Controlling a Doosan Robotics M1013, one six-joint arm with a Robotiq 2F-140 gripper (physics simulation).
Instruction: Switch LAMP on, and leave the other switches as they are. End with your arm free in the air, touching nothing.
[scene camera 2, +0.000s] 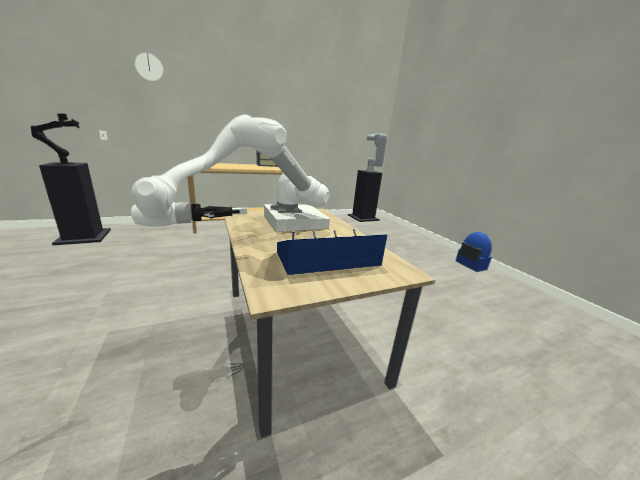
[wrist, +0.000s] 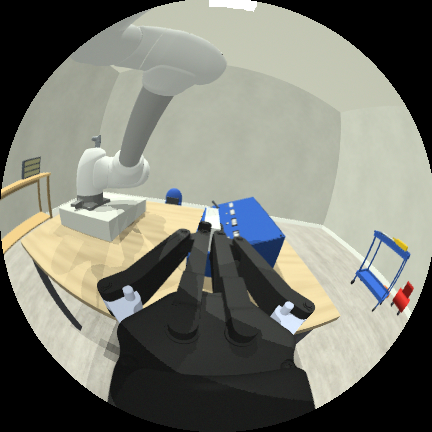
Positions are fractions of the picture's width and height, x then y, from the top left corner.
My gripper (wrist: 0.49, 0.50): 22 cm from the lens. A blue switch box (wrist: 0.57, 0.50) is 60 cm from the lens.
